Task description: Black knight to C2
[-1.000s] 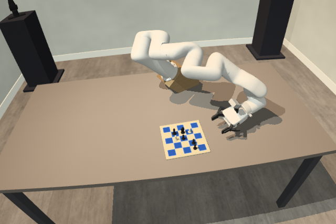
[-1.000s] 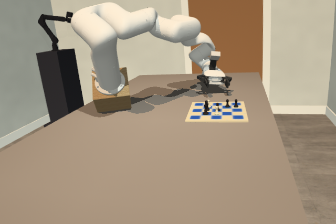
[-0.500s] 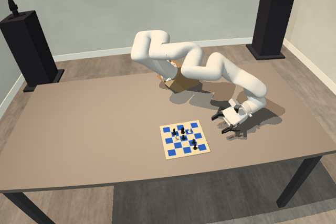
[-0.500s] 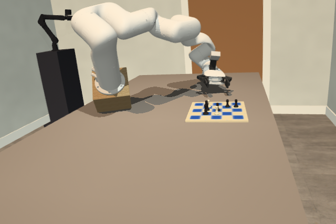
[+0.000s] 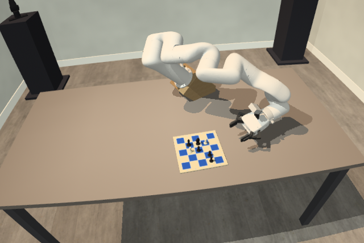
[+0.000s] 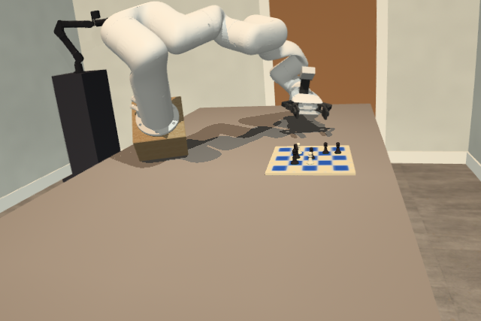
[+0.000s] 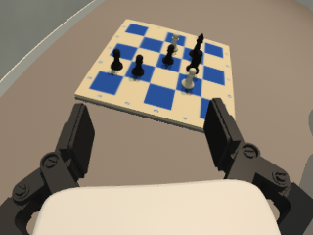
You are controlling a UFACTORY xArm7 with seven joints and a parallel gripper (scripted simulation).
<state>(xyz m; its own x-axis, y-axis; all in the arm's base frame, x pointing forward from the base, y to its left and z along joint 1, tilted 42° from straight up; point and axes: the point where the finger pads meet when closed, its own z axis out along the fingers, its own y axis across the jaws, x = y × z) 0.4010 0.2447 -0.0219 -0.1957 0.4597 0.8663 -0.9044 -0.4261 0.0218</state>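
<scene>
Right now my hand is 2 cm past the dark chess piece, 18 cm to the left of it and 7 cm above it. The rest, counted from my hand: blue-and-cream chessboard: 2 cm ahead, 18 cm to the right, 9 cm below; then black piece: 2 cm behind, 22 cm to the right, 6 cm below.
</scene>
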